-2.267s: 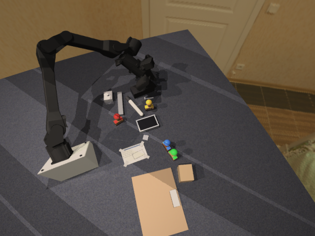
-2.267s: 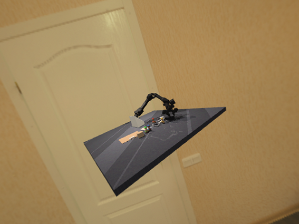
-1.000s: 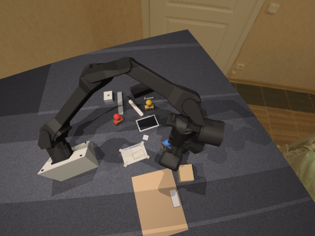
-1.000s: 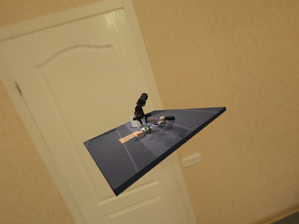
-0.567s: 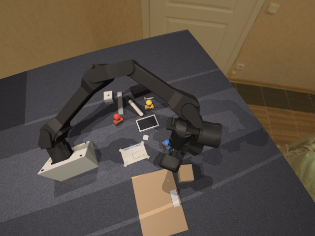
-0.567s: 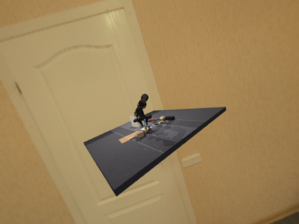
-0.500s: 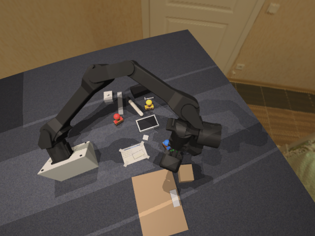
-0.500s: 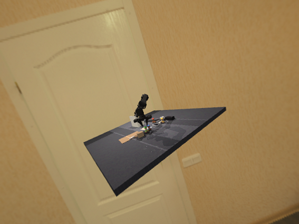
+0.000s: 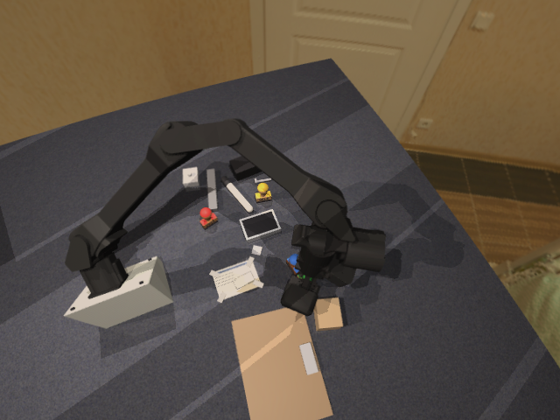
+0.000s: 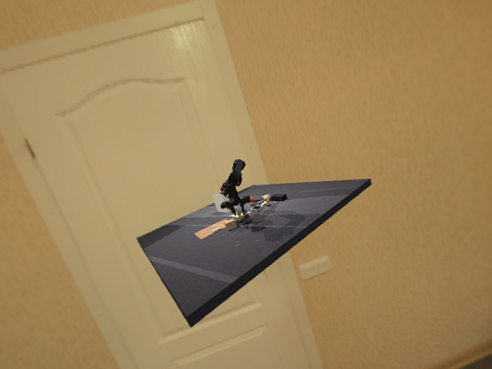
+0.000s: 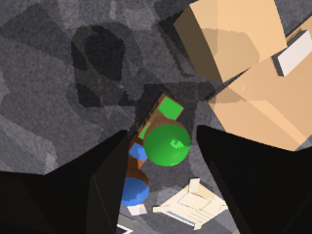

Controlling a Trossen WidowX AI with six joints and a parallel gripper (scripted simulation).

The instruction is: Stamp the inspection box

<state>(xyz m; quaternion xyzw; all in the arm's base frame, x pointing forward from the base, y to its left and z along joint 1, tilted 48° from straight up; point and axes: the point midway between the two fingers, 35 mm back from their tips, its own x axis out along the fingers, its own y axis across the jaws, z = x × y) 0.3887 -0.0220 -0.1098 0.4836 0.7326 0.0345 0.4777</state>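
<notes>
The green-knobbed stamp is 30 mm below my gripper tip. The rest, counted from my gripper tip: small cardboard box 10 mm ahead, 90 mm to the right, 20 mm below; then blue-knobbed stamp 10 mm behind, 50 mm to the left, 30 mm below; then white card 150 mm behind, 60 mm to the left, 50 mm below.
</notes>
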